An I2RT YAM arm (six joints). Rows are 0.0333 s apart.
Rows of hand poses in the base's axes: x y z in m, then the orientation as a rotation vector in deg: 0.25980 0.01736 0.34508 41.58 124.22 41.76; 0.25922 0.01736 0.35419 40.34 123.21 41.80; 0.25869 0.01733 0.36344 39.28 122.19 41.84; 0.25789 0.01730 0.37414 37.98 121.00 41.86; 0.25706 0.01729 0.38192 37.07 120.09 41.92; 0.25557 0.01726 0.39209 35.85 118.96 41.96; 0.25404 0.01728 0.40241 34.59 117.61 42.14; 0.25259 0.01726 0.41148 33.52 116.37 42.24; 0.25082 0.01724 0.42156 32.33 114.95 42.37; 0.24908 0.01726 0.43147 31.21 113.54 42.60
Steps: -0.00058 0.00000 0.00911 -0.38 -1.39 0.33; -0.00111 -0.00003 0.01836 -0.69 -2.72 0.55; -0.00191 -0.00006 0.02906 -1.09 -4.29 0.85; -0.00274 -0.00007 0.03684 -1.34 -5.45 1.05; -0.00423 -0.00010 0.04701 -1.70 -6.94 1.35; -0.00576 -0.00008 0.05733 -1.96 -8.63 1.64; -0.00721 -0.00010 0.06640 -2.22 -10.15 1.84; -0.00898 -0.00012 0.07648 -2.48 -11.87 2.06; -0.01072 -0.00010 0.08639 -2.64 -13.56 2.28
